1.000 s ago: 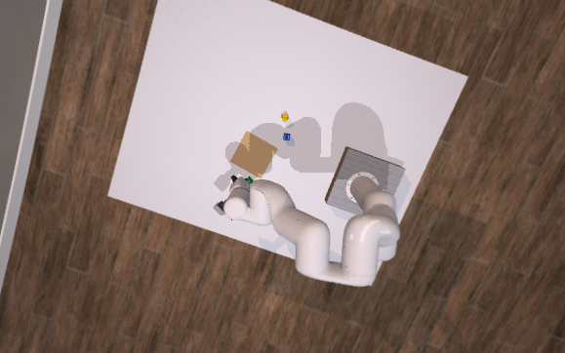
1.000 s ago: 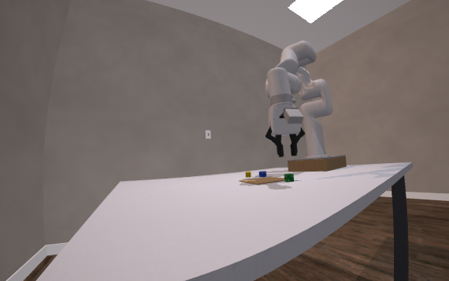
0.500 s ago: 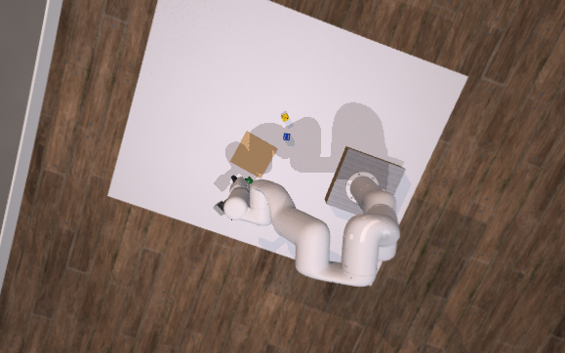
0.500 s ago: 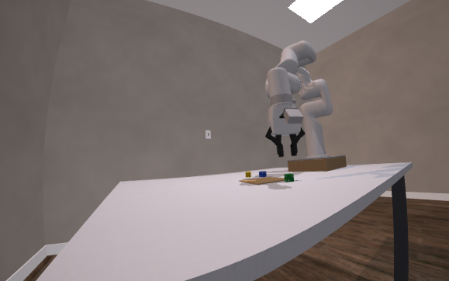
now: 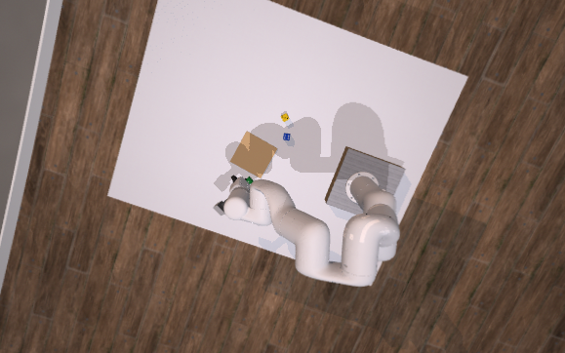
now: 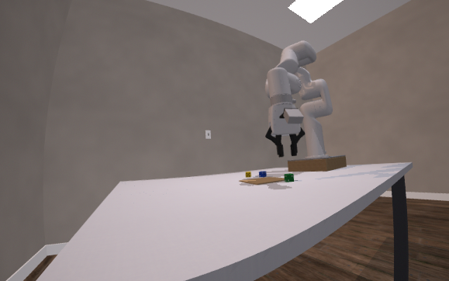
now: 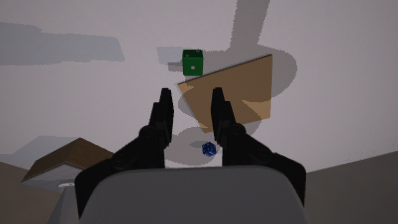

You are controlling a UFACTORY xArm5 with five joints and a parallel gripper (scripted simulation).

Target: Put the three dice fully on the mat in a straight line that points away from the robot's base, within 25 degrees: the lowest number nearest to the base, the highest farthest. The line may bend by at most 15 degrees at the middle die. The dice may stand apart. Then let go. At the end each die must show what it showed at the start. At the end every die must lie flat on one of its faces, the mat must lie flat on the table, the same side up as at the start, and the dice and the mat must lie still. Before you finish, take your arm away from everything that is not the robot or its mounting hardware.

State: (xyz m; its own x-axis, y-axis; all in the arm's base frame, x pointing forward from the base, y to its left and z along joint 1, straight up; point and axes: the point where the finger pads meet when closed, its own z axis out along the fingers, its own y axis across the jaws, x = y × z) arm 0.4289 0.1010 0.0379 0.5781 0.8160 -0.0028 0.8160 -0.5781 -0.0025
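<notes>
The green die lies 9 cm below my hand. Round my hand: tan mat: 11 cm to the right, 10 cm below, 1 cm ahead; then blue die: 21 cm to the right, 10 cm behind, 9 cm below; then yellow die: 28 cm to the right, 9 cm below, 8 cm behind.
</notes>
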